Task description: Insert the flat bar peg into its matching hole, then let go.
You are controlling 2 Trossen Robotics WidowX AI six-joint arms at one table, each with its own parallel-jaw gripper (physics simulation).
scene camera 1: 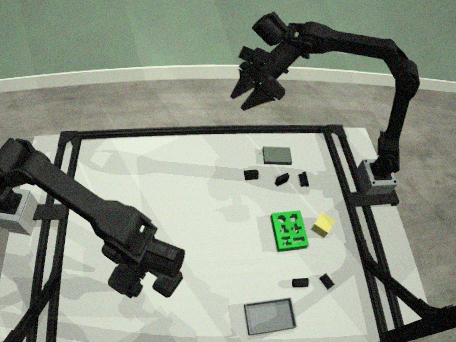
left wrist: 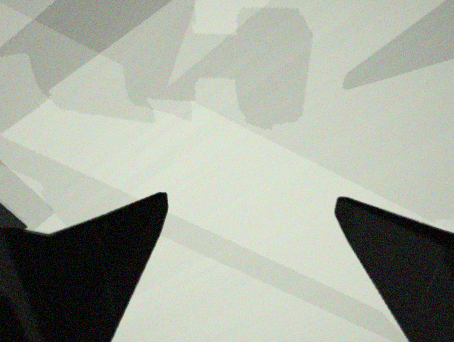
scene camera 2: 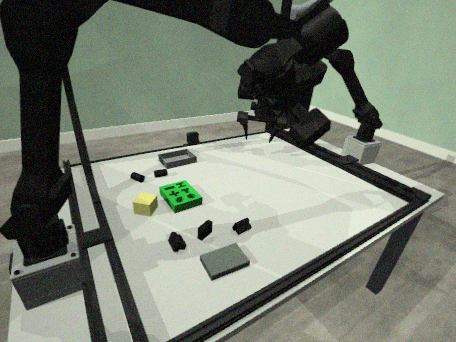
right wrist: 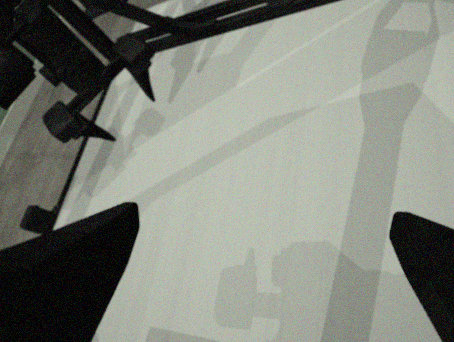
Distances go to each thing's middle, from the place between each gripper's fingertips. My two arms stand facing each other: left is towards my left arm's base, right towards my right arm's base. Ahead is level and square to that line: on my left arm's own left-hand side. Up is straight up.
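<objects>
From my right hand I see the grey slab [scene camera 2: 223, 261] 28 cm below, 4 cm ahead and 17 cm to the right. The green hole board [scene camera 1: 290, 235] is 27 cm below that same right hand, 23 cm behind it and 14 cm to the right of it, while the grey tray [scene camera 1: 273, 313] is 27 cm below my right hand, 46 cm behind it and 4 cm to the right of it. Going by their middles, the tray is the farthest from my right hand of the things named here.
My left hand is 60 mm above the grey tray, 120 mm past it and 290 mm to the left of it. The green hole board is 60 mm below my left hand, 100 mm ahead of it and 390 mm to the right of it, and the grey slab is 70 mm below my left hand, 370 mm ahead of it and 420 mm to the right of it. By its middle, the slab is nearer to my right hand than to my left hand.
</objects>
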